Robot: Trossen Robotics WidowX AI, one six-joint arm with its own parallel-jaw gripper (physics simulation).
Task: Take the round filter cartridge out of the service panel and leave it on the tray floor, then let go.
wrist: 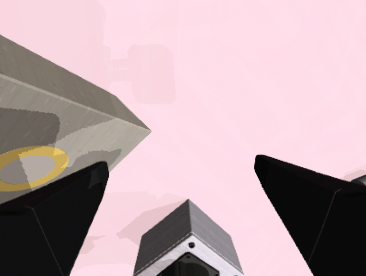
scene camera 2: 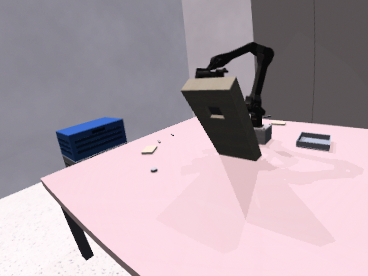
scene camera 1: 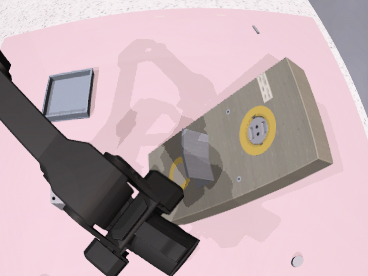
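Note:
The service panel [scene camera 1: 292, 97] [scene camera 2: 225, 134] [wrist: 60, 95] stands tilted on the table. A round grey slotted piece [scene camera 1: 257, 130], which looks like the filter cartridge, sits inside a yellow ring on its face. A second yellow ring [scene camera 1: 173, 176] [wrist: 61, 157] lies near the panel's other end, partly hidden by a grey flap [scene camera 1: 197, 156] in scene camera 1. The shallow grey tray [scene camera 1: 91, 95] [scene camera 2: 312, 147] lies on the table, apart from the panel. My gripper [wrist: 182, 165] is open and empty, beyond the panel's near corner in the wrist view; its fingertips are hidden in both scene views.
The arm's grey base [scene camera 1: 56, 200] [scene camera 2: 263, 134] [wrist: 190, 220] stands between panel and tray in scene camera 2. A small round disc [scene camera 1: 297, 261] [scene camera 2: 154, 170], a small pin [scene camera 1: 255, 29] and a cream block [scene camera 2: 149, 149] lie on the table. A blue crate [scene camera 2: 95, 139] stands beyond its edge.

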